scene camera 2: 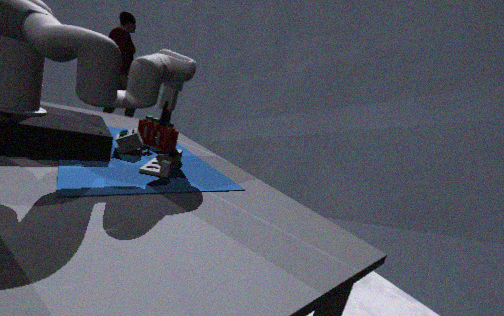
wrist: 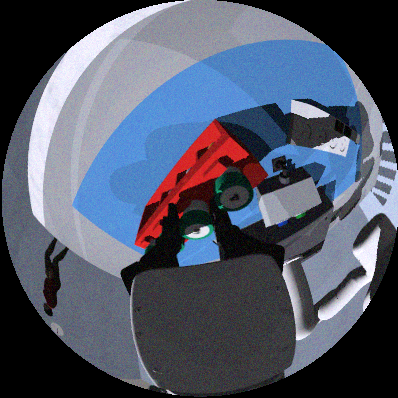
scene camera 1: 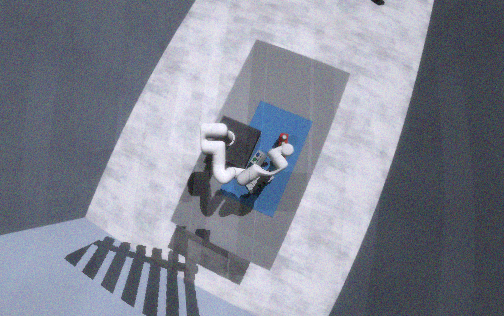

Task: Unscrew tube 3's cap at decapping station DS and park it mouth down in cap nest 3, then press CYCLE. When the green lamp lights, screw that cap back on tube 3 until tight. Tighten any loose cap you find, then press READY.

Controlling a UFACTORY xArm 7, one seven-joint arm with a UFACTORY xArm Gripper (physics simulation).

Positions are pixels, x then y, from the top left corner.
Scene:
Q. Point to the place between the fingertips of my gripper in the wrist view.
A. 193, 209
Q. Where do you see a blue mat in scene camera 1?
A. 270, 120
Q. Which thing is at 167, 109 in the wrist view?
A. A blue mat.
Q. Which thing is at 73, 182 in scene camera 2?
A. A blue mat.

